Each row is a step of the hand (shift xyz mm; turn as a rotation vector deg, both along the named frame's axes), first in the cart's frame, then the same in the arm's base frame.
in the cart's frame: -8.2 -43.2 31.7 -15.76 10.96 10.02
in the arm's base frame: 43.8 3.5 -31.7 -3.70 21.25 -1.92
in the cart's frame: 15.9 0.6 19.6 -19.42 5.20 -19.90
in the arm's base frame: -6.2 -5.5 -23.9 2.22 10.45 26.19
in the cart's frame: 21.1 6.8 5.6 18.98 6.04 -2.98
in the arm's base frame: -14.3 -13.1 -12.1 -13.02 -14.96 -3.54
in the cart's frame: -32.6 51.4 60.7 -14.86 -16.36 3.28
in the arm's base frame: -33.1 70.2 -37.0 20.93 7.81 0.38
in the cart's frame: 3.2 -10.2 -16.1 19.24 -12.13 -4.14
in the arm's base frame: 7.7 -12.8 12.3 3.59 -22.30 -4.93
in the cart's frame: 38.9 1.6 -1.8 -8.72 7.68 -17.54
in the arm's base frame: -16.6 -32.9 -12.6 -4.16 3.27 20.36
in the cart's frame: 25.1 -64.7 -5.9 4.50 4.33 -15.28
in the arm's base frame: 49.7 -47.2 -12.3 -6.15 -8.21 12.93
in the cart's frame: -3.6 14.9 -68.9 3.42 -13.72 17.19
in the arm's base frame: -14.2 -18.6 66.6 11.77 -1.16 -18.86
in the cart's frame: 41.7 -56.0 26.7 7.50 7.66 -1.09
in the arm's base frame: 36.1 -45.2 -47.3 -10.00 -3.94 -0.79
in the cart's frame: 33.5 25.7 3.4 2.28 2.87 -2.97
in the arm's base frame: -36.6 -17.5 -12.2 -3.61 -2.04 2.25
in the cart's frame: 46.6 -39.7 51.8 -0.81 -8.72 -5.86
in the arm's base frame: 19.8 -33.5 -70.1 8.19 -4.82 4.55
